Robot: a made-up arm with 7 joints.
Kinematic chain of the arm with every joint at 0, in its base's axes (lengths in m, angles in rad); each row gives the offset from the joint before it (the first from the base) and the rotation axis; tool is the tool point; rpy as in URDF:
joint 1: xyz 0 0 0.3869 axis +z
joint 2: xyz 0 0 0 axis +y
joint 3: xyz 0 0 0.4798 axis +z
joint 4: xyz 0.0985 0 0 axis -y
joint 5: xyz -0.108 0 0.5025 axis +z
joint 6: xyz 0 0 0 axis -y
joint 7: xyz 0.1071 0 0 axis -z
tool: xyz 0 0 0 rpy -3.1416 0 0
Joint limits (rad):
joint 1: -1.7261..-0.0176
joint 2: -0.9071..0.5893
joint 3: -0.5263..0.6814
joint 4: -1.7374..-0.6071
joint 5: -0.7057..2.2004
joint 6: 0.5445..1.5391
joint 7: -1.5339..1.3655
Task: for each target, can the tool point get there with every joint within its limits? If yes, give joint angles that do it. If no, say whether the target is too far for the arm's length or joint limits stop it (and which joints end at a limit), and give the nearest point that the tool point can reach.
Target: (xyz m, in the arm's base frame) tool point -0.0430 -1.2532 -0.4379
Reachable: no: too far | nearest point -0.0287 -0.8369 0.3697 | short by 0.909 m
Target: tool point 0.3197 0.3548 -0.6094
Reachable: no: joint limits stop it (at a limit: joint 1, joint 2, joint 4, joint 6) | nearest point 0.7240 0.2510 0.3912 | short by 1.084 m
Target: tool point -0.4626 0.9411 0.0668
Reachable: no: joint limits stop it (at a limit: joint 2, joint 3, joint 4, joint 6) | nearest point -0.3263 0.6638 1.1565 | short by 1.133 m
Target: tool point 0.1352 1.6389 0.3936
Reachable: no: too far | nearest point 0.0611 0.7407 1.1586 | short by 1.182 m
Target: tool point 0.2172 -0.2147 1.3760
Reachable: yes | joints -0.8278 -0.2492 0.0054 -0.9232 0.2216 1.0468 -0.5662
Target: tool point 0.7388 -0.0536 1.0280
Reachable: yes | joints -0.4612 0.2009 0.3637 -1.1945 1.1608 0.7916 -1.2299
